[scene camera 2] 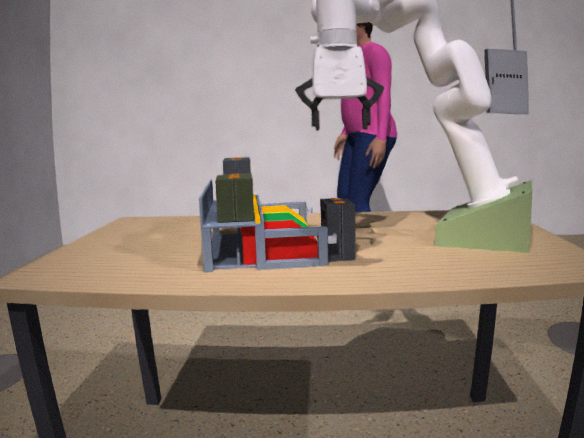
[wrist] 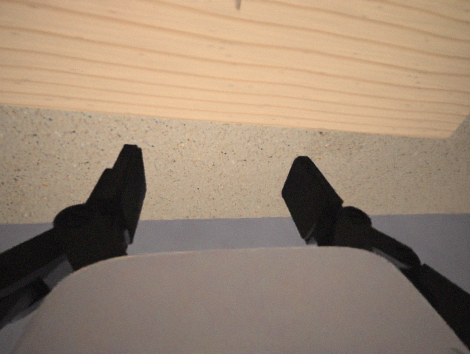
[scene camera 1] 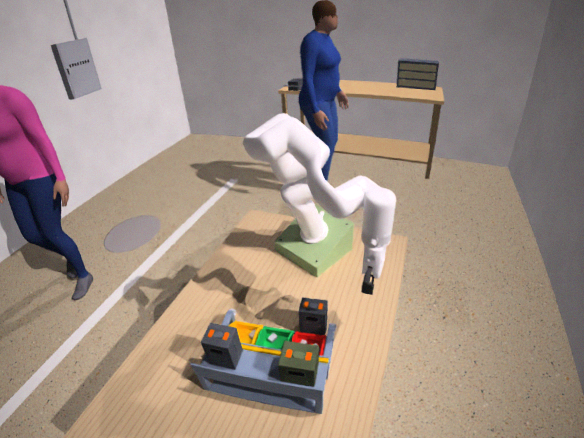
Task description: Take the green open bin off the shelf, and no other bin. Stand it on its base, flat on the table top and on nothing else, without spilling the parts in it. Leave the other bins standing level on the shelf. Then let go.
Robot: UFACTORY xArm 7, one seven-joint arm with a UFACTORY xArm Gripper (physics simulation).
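Pixels of known places: gripper, between the fingertips: [scene camera 2: 341,129] [wrist: 221,171] [scene camera 1: 370,281]; arm's base, origin of its link: [scene camera 2: 489,200] [scene camera 1: 314,231].
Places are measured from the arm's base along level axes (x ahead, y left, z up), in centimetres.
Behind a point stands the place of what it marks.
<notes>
The green open bin [scene camera 1: 274,338] [scene camera 2: 283,217] sits in the blue-grey shelf [scene camera 1: 260,367] @(x 66.5, y 10.7, z -0.3 cm) [scene camera 2: 260,250] @(x 56.3, y 28.4, z -6.2 cm), between the yellow bin [scene camera 1: 246,332] @(x 52.3, y -4.6, z -9.7 cm) [scene camera 2: 278,208] @(x 58.1, y -7.1, z -3.1 cm) and the red bin [scene camera 1: 311,341] @(x 46.4, y 18.3, z -9.6 cm) [scene camera 2: 291,247] @(x 50.2, y 24.1, z -6.6 cm). A light grey part shows inside the green bin. My gripper [scene camera 1: 368,291] @(x 38.4, y 34.0, z 18.9 cm) [scene camera 2: 341,125] @(x 38.4, y 34.0, z 18.9 cm) [wrist: 221,171] @(x 38.4, y 34.0, z 18.9 cm) is open and empty, high above the table and well away from the shelf, on the robot's side of it. The bins do not show in the wrist view. The lower part of the green bin is hidden behind the shelf and the red bin.
A dark case [scene camera 1: 313,317] @(x 43.3, y 17.9, z 0.2 cm) [scene camera 2: 338,230] @(x 40.0, y 21.1, z -3.4 cm) stands on the table [scene camera 1: 280,295] @(x 30.9, y -1.9, z -10.5 cm) [scene camera 2: 410,280] @(x 25.1, y 35.7, z -10.5 cm) [wrist: 225,65] @(x 34.7, y 33.4, z -10.5 cm) by the red bin's open end. A dark grey case [scene camera 1: 221,346] @(x 70.6, y 2.4, z 11.6 cm) [scene camera 2: 236,165] @(x 66.9, y 3.6, z 10.1 cm) and an olive case [scene camera 1: 299,364] @(x 65.4, y 23.4, z 9.2 cm) [scene camera 2: 235,199] @(x 61.6, y 26.9, z 4.7 cm) stand on the shelf's upper board. Two people stand beyond the table.
</notes>
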